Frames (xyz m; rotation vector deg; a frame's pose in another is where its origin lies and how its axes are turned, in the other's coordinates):
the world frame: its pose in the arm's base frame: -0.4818 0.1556 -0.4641 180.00 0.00 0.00
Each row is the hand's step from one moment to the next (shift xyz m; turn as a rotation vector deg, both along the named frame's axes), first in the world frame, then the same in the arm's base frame.
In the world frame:
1: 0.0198 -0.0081 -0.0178 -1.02 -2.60 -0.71
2: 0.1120 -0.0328 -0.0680 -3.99 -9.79 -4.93
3: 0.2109 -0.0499 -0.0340 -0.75 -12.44 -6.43
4: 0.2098 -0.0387 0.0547 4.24 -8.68 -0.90
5: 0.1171 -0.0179 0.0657 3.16 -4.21 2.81
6: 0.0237 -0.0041 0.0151 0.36 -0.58 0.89
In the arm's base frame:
1: 0.0198 0.0081 0.0178 -1.02 2.60 0.71
2: 0.1120 0.0328 0.0680 -3.99 9.79 4.93
3: 0.2109 0.0499 0.0340 -0.75 12.44 6.43
4: 0.2098 0.0387 -0.0547 4.24 8.68 0.90
5: 0.1171 0.0179 -0.0657 3.16 4.21 -2.81
6: 0.0237 0.0041 -0.0151 0.36 0.58 -0.89

